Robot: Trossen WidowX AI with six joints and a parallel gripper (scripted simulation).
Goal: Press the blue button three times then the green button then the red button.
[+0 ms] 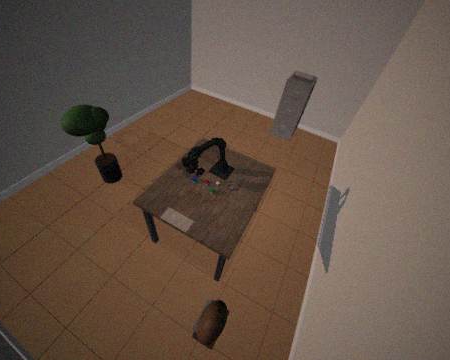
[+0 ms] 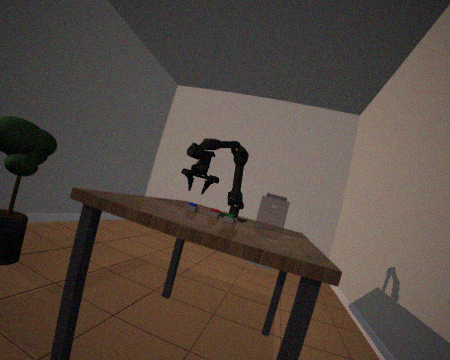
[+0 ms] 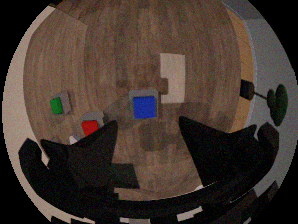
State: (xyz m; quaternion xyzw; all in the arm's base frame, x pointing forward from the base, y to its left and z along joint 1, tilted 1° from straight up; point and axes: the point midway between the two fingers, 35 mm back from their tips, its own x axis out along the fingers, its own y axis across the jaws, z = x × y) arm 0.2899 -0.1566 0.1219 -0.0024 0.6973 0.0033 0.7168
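Now: gripper tip 60 mm above the blue button and 10 mm past it. Round my gripper tip: small pale block 200 mm to the left, 100 mm behind, 80 mm below; green button 200 mm to the left, 60 mm below, 10 mm ahead; red button 110 mm to the left, 60 mm below, 40 mm behind.
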